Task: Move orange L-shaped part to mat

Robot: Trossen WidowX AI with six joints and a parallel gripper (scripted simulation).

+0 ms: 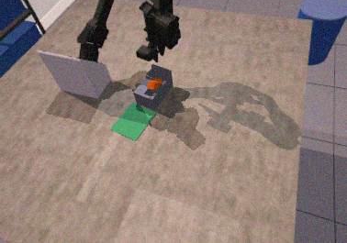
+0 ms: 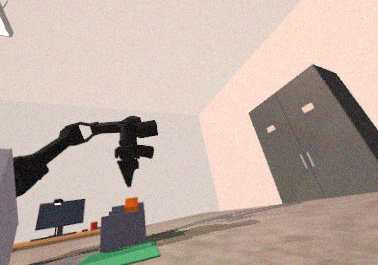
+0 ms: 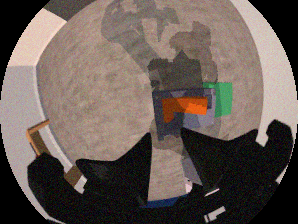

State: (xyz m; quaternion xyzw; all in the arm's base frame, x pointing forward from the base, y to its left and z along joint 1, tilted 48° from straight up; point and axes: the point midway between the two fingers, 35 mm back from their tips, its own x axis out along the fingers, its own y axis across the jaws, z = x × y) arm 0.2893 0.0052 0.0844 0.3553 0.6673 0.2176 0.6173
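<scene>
My gripper tip is now 10 cm above the orange L-shaped part, 4 cm to the left of it and 1 cm past it. Round my gripper tip: green mat 22 cm to the right, 16 cm below, 5 cm behind.
</scene>
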